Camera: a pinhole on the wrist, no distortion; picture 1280 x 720 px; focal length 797.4 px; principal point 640.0 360.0 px. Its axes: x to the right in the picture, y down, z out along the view. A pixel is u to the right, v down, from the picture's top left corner.
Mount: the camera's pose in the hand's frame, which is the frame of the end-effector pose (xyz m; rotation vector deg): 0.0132 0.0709 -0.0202 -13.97 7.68 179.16
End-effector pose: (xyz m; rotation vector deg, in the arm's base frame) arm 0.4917 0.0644 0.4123 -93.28 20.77 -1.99
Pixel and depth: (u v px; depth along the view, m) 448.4 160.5 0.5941
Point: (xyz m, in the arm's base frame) 0.6317 0.5907 0.0805
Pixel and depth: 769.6 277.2 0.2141
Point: 0.4606 0.2501 0.2965
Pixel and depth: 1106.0 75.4 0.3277
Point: 0.2951 0.3657 0.2212
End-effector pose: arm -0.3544 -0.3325 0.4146 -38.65 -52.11 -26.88
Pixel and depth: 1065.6 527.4 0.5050
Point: -0.7770 0.0159 0.3273
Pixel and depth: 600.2 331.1 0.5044
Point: -0.5600 0.1018 0.5460
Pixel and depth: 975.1 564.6 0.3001
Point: -0.5742 -0.1197 0.3896
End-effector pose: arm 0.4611 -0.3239 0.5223 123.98 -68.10 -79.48
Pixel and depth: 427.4 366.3 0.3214
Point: 0.1584 -0.3676 0.4044
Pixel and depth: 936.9 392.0 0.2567
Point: 0.2116 -0.2432 0.5416
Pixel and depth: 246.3 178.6 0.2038
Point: 0.2471 -0.4368 0.4658
